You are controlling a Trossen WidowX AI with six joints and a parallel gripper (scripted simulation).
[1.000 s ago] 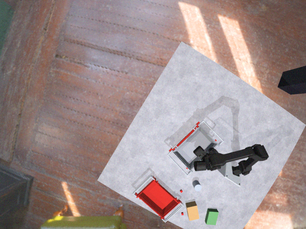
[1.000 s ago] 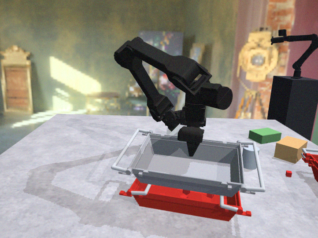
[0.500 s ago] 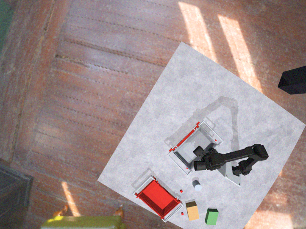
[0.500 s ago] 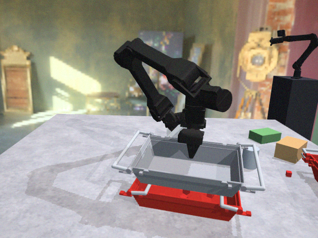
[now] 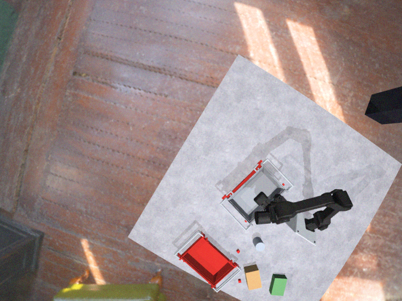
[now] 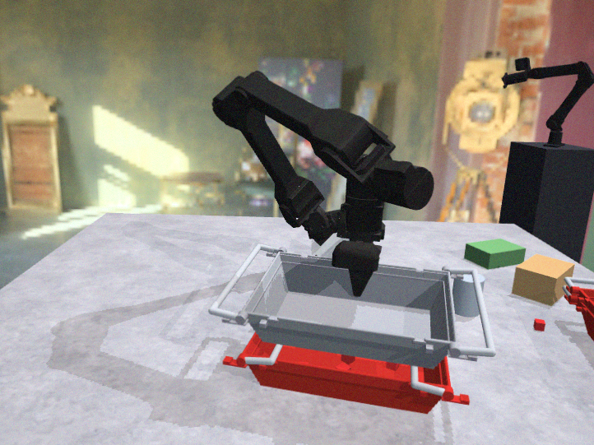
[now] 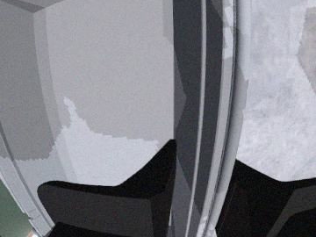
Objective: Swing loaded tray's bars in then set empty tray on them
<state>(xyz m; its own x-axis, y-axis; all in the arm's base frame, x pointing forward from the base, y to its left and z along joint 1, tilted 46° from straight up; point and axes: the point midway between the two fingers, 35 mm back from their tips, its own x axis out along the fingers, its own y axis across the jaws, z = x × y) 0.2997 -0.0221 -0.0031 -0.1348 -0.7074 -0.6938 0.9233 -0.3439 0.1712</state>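
Now: gripper tip 70 mm short of the grey see-through tray, 30 mm to the left of it and 30 mm below it. Also, from my gripper tip: red cube: 350 mm to the left, 90 mm below, 30 mm behind; then grey cylinder: 250 mm to the left, 110 mm behind, 60 mm below; then tan block: 460 mm to the left, 180 mm behind, 60 mm below.
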